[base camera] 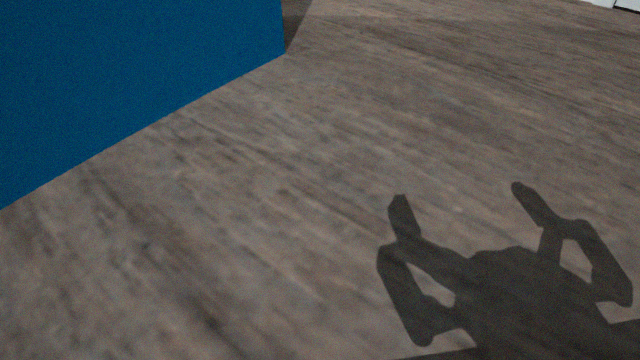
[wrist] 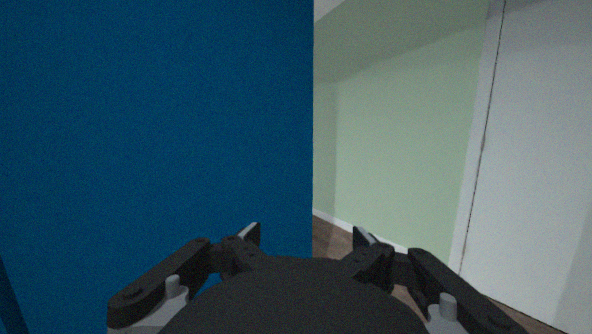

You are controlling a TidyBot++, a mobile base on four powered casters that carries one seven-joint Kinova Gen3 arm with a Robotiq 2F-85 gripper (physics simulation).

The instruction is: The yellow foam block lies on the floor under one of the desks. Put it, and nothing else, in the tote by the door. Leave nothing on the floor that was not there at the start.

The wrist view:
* my gripper: 305, 234
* white door frame: 515, 240
